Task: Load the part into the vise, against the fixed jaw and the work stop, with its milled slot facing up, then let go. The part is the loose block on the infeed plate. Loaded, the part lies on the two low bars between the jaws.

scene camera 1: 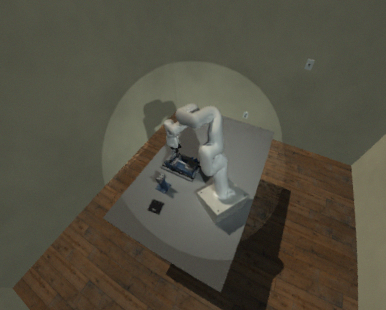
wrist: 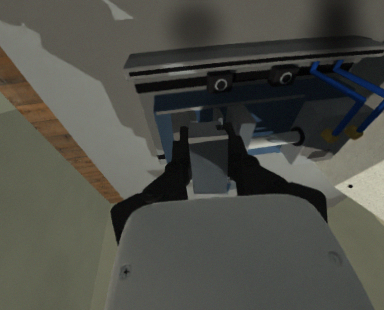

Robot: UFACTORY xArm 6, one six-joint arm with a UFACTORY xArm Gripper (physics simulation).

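Frame: origin at the arm's base, x ahead, y left, z up, level; millimetres.
Where they show: gripper, fingertip midpoint: (scene camera 1: 175, 151) (wrist: 205, 136); arm's base, link origin: (scene camera 1: 222, 192).
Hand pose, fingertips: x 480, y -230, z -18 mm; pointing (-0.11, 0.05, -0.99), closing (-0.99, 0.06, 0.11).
Note:
Things, the pixels of their centre, and the offset from my fingertips. "pt": a spot on its surface instead. Level surfaces: height alone.
- vise, body centre: (wrist: 249, 126) (scene camera 1: 181, 163) dy +55, dx -75, dz -62 mm
- grey jaw block, surface spot: (wrist: 241, 122) pt dy +7, dx -42, dz -18 mm
- round rod, body centre: (wrist: 269, 140) dy +62, dx -93, dz -33 mm
- grey rail, body centre: (wrist: 261, 56) dy -34, dx -83, dz -76 mm
- small black plate, body centre: (scene camera 1: 155, 206) dy +459, dx -53, dz -107 mm
- table, surface height: dz -111 mm
My gripper (scene camera 1: 175, 150) (wrist: 205, 136) is shut on the grey block, at the vise (scene camera 1: 181, 167) (wrist: 280, 104). The block (wrist: 210, 162) stands out between the two black fingers in the wrist view, with a small dark notch at its far right corner. The vise has a blue body and grey jaws. A grey jaw block (wrist: 241, 122) with a round rod (wrist: 274, 140) shows just right of the fingers in the wrist view. The block and fingers hide much of the space between the jaws; whether the block touches the bars or work stop cannot be told.
Two blue hoses (wrist: 345, 87) with yellow fittings are at the right of the vise. A grey rail (wrist: 250, 59) with round-headed clamps runs along its far side. A blue stand (scene camera 1: 163, 186) and a small black plate (scene camera 1: 156, 206) are on the table (scene camera 1: 200, 240).

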